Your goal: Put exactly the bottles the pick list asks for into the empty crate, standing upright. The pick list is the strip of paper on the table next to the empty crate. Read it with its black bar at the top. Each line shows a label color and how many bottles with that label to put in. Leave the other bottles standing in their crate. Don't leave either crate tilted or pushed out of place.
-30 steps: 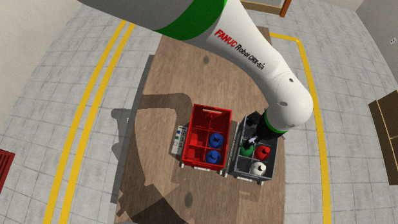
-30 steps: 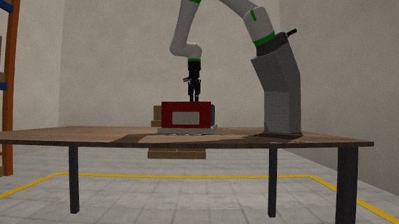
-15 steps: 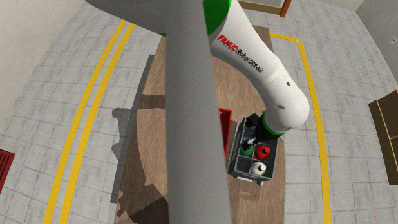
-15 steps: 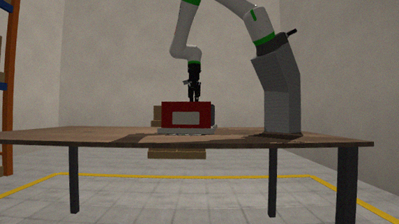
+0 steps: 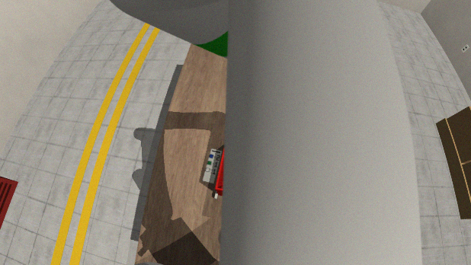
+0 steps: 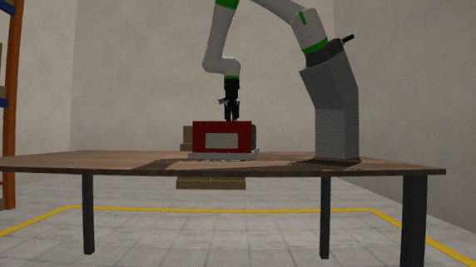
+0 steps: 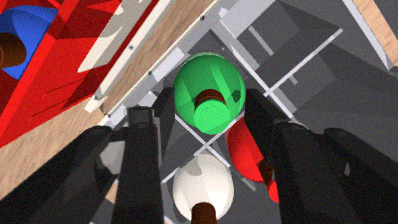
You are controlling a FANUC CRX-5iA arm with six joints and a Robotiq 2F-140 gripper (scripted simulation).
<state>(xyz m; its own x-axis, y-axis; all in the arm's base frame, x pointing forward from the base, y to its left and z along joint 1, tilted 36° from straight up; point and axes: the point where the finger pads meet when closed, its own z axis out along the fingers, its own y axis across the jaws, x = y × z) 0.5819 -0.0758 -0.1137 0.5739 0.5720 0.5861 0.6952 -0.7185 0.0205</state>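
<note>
My hand is 80 mm above the green-label bottle. Round my hand: grey crate: 40 mm to the right, 90 mm below; white-label bottle: 80 mm behind, 90 mm to the right, 80 mm below; red-label bottle: 10 mm ahead, 90 mm to the right, 80 mm below.
</note>
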